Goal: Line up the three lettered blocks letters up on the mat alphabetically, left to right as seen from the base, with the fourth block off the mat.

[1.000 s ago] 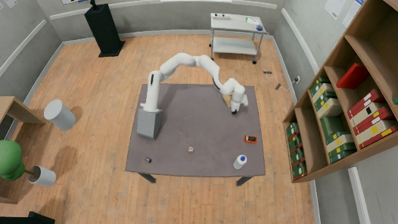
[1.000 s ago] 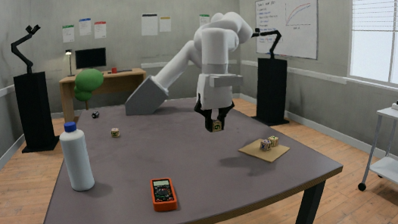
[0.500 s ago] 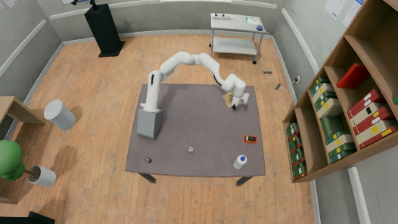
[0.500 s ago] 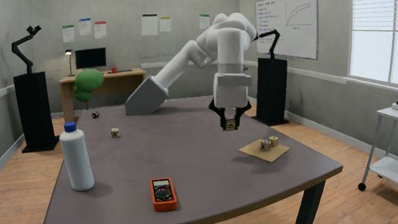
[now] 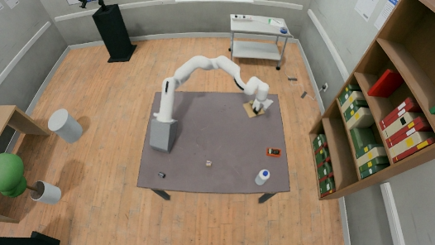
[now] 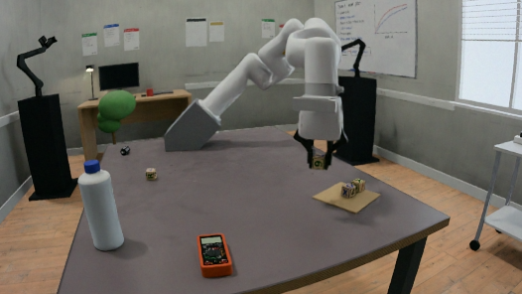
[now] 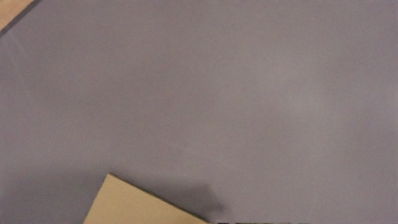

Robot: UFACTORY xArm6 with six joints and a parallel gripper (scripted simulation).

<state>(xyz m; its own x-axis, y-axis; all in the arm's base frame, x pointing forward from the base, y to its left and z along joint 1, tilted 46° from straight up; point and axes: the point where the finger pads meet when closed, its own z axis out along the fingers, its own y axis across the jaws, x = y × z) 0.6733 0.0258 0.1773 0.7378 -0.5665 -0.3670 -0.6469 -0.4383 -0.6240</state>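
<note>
The tan mat is 1 cm behind my hand, 10 cm to the left of it and 12 cm below it. From my hand the other things lie so: black object (68 cm behind, 52 cm to the right, 11 cm below); white bottle (3 cm ahead, 51 cm to the right, 4 cm below).
</note>
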